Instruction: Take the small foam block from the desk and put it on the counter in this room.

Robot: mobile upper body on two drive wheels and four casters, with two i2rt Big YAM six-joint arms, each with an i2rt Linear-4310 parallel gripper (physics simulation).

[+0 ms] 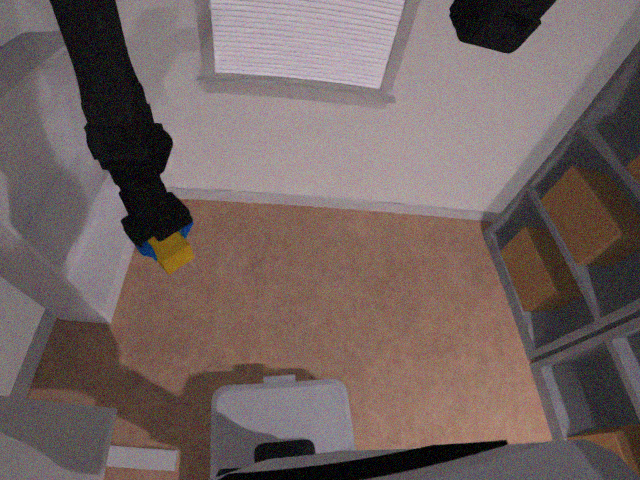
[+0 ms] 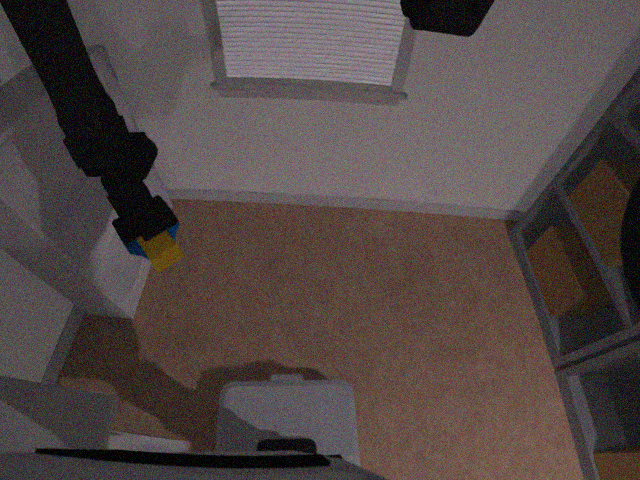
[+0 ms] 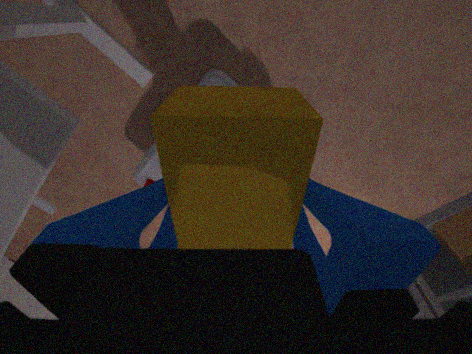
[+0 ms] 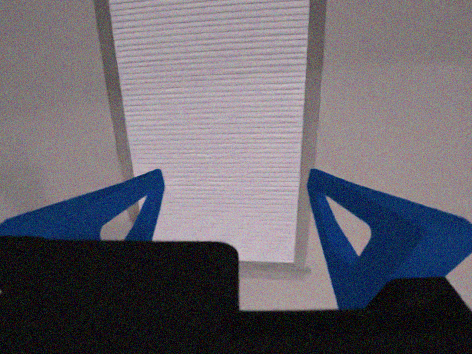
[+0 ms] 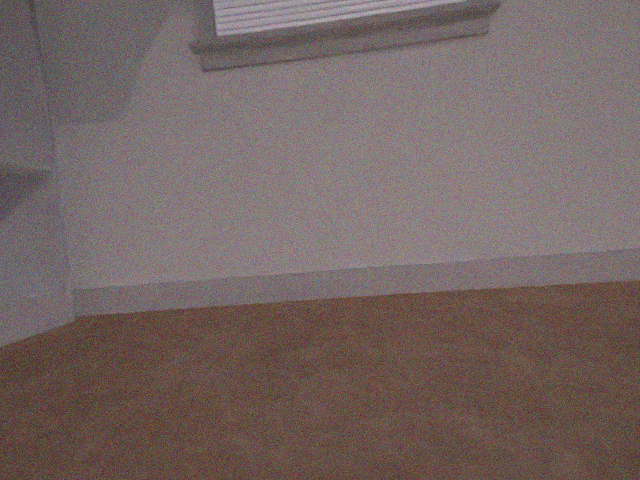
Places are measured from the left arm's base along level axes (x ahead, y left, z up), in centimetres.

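Where they show: left gripper, fingertip midpoint: [image 1: 168, 249] [image 2: 160, 248] [image 3: 235, 178]; right gripper, fingertip midpoint: [image 4: 235, 177].
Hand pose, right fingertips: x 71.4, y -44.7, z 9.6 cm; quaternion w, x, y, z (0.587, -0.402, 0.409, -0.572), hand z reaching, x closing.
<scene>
After its pixels a point has its place.
The small foam block [image 1: 175, 254] @(x 41.5, y -2.1, z -39.4 cm) [image 2: 164, 253] @(x 41.6, y -2.2, z -39.5 cm) [image 3: 236, 145] @(x 47.6, y 3.0, z -39.2 cm) is yellow. My left gripper [image 1: 168, 241] @(x 44.7, y 0.5, z -42.4 cm) [image 2: 156, 241] @(x 44.7, y 0.5, z -42.4 cm) [image 3: 235, 178] @(x 44.7, y 0.5, z -42.4 cm) is shut on it, with a blue finger on each side, and holds it up over the floor. My right gripper [image 4: 235, 177] @(x 71.4, y -44.7, z 9.6 cm) is open and empty, facing the window wall. A pale, low shelf unit [image 1: 103, 258] @(x 99.4, y 69.6, z -131.0 cm) [image 2: 121, 268] @(x 92.1, y 71.1, z -130.9 cm) [image 5: 31, 299] @(x 132.7, y 57.6, z -131.3 cm) stands at the left against the wall; I cannot tell if it is the counter. A corner of the grey desk [image 1: 62, 431] @(x 13.6, y 29.2, z -69.0 cm) [image 2: 77, 408] @(x 15.1, y 27.6, z -69.0 cm) shows at the lower left.
Grey shelving [image 1: 563, 253] [image 2: 586, 227] with brown boxes [image 1: 581, 214] @(x 81.4, y -170.8, z -71.3 cm) stands along the right. A window [image 1: 305, 41] @(x 146.6, y -34.0, z -38.2 cm) [image 4: 215, 125] @(x 146.5, y -35.2, z 11.1 cm) is in the wall ahead. My white base [image 1: 310, 408] @(x 21.2, y -33.2, z -115.0 cm) [image 2: 315, 405] @(x 22.2, y -33.4, z -115.0 cm) is at the bottom. A white desk foot [image 1: 142, 458] lies left of it.
</scene>
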